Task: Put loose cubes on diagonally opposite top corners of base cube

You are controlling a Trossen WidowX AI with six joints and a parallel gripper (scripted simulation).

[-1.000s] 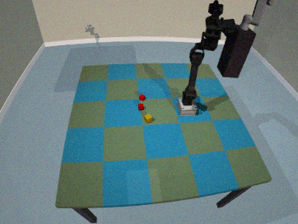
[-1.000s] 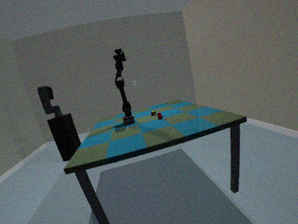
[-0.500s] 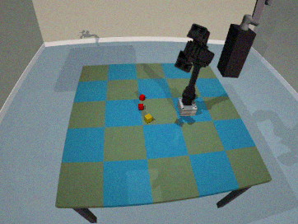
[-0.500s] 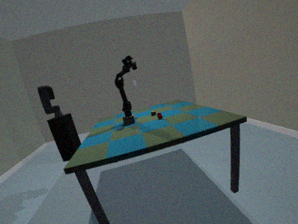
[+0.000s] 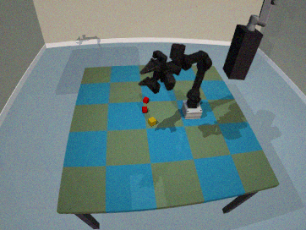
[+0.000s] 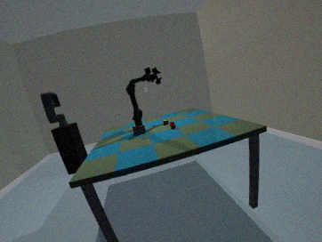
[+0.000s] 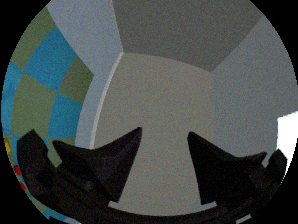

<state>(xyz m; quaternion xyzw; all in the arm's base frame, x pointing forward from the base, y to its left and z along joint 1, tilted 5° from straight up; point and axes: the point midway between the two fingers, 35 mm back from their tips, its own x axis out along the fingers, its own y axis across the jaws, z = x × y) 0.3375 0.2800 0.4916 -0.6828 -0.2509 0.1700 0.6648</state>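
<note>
The red cube lies 6 cm behind my gripper tip, 45 cm to the right of it and 52 cm below it. The rest, counted from my gripper tip: yellow cube 9 cm behind, 24 cm to the right, 52 cm below.
</note>
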